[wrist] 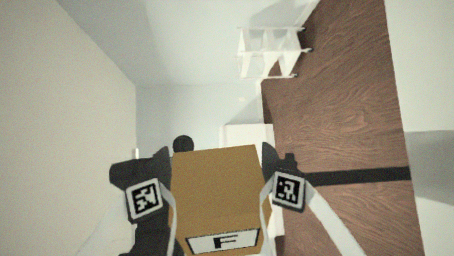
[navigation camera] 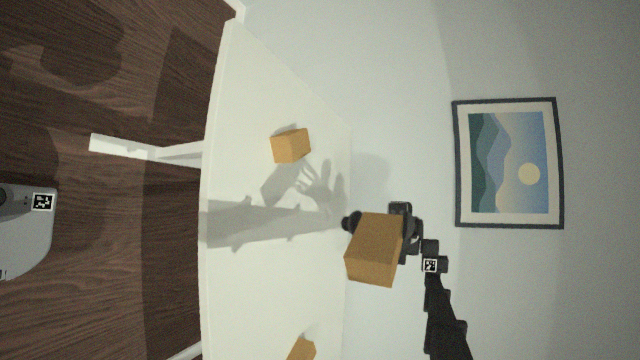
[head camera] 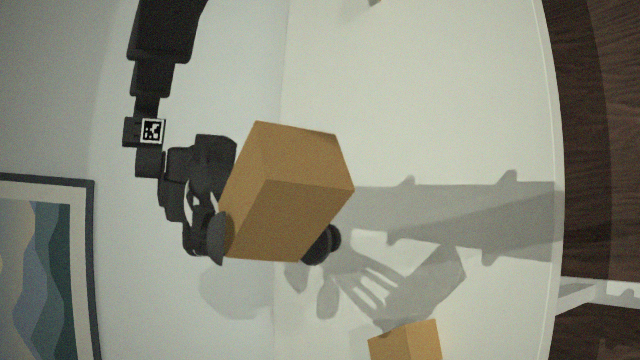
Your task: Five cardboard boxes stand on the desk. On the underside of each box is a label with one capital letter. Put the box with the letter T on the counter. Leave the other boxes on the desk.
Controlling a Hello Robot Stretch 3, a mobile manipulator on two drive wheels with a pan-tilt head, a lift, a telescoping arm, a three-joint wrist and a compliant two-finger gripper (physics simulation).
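Frame: origin at the robot's base, x ahead, y left, z up, level; metres.
Seen in the pictures: gripper, fingertip midpoint: (navigation camera: 378, 221) (head camera: 277, 250).
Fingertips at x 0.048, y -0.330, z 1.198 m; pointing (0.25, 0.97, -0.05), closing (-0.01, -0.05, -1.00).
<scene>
Offsets run from my fingertips to a thing's top centre. "*": to the spot under its first point. Level surfaces: height alone.
My gripper (head camera: 269, 243) (navigation camera: 378, 225) (wrist: 216, 161) is shut on a cardboard box @(dx -0.036, dy -0.007, dz +0.032 m) (head camera: 295, 160) (navigation camera: 372, 250) (wrist: 215, 195), one fingertip on each side. The box is tilted and held up in the air near the back edge of the white desk @(dz -0.247 m) (head camera: 425, 100) (navigation camera: 250, 280), by the wall. In the wrist view its white label (wrist: 224, 242) shows the letter F. A second box @(dx +0.157, dy -0.119, dz -0.197 m) (head camera: 407, 342) (navigation camera: 291, 146) stands on the desk. Part of a third box @(* dx -0.391, dy -0.228, dz -0.216 m) (navigation camera: 302, 350) shows at the bottom of the navigation view. Their undersides are hidden. I cannot tell whether the counter shows.
A framed picture (head camera: 45, 270) (navigation camera: 507, 162) hangs on the wall behind the desk. A white open-framed piece of furniture (wrist: 270, 51) stands beyond the wooden floor (wrist: 340, 100) in the wrist view. My base (navigation camera: 25, 235) is at the left of the navigation view.
</scene>
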